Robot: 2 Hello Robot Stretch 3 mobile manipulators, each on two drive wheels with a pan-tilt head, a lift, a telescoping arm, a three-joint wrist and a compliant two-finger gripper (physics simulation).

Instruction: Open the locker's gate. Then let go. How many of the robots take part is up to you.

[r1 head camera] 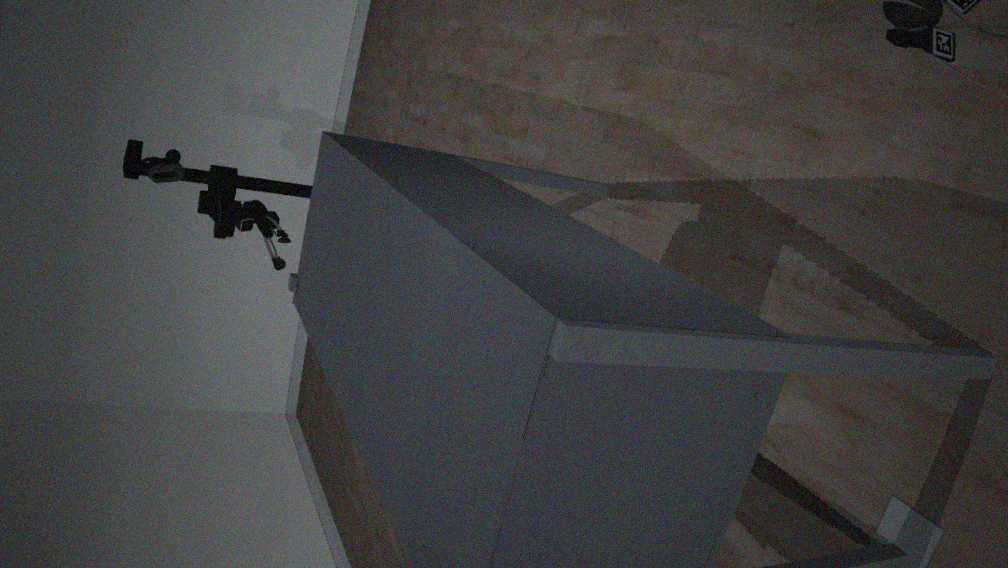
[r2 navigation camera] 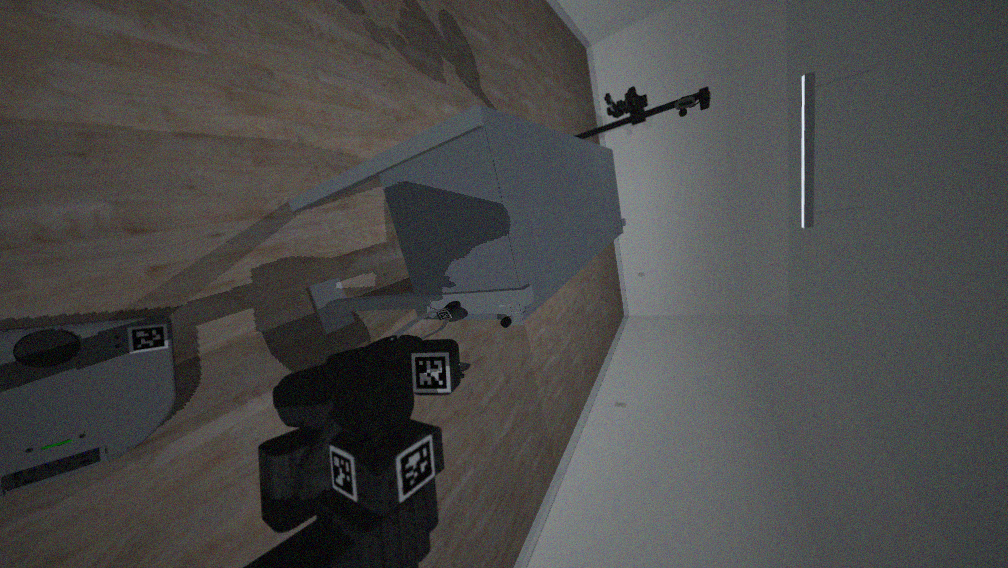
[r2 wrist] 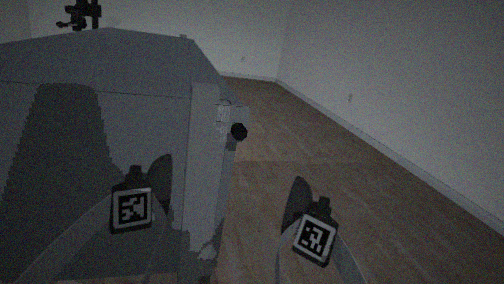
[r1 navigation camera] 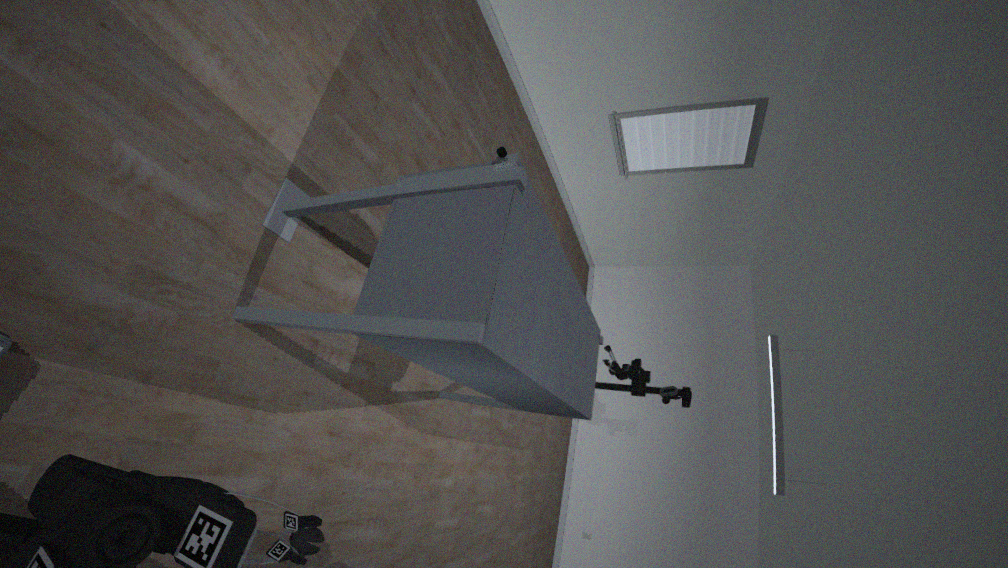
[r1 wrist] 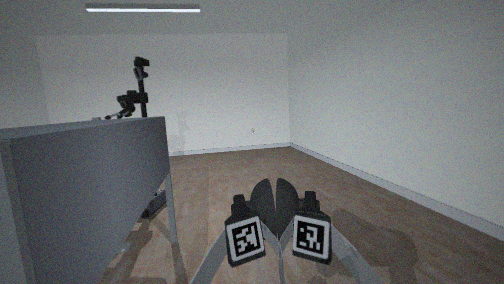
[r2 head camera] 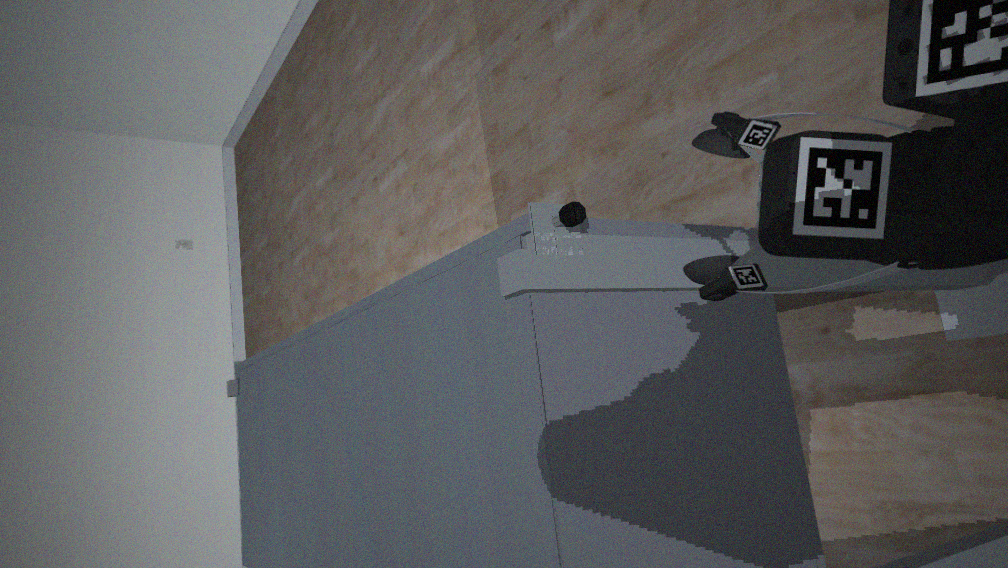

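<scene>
The grey locker (r1 head camera: 437, 310) (r1 navigation camera: 437, 261) (r1 wrist: 90, 190) (r2 head camera: 387, 423) (r2 navigation camera: 557, 169) (r2 wrist: 140, 65) stands on legs. Its gate (r2 head camera: 634, 227) (r2 wrist: 241, 112) shows nearly edge-on beside a leg, with a round black knob (r1 navigation camera: 501, 151) (r2 head camera: 572, 213) (r2 navigation camera: 505, 321) (r2 wrist: 239, 132); I cannot tell whether it stands ajar. My r2 gripper (r2 head camera: 712, 206) (r2 navigation camera: 459, 338) (r2 wrist: 229, 192) is open and empty, lower than the knob and short of it. My r1 gripper (r1 navigation camera: 306, 539) (r1 wrist: 275, 200) is shut and empty, away from the locker.
A pale square plate (r1 head camera: 909, 529) (r1 navigation camera: 283, 211) (r2 navigation camera: 328, 306) lies on the floor by a locker leg. Robot r2 (r1 head camera: 222, 186) (r1 navigation camera: 638, 381) (r1 wrist: 142, 90) stands across the locker from r1. Robot r1 (r2 navigation camera: 634, 105) shows beyond the locker in r2's navigation view. Walls stand behind.
</scene>
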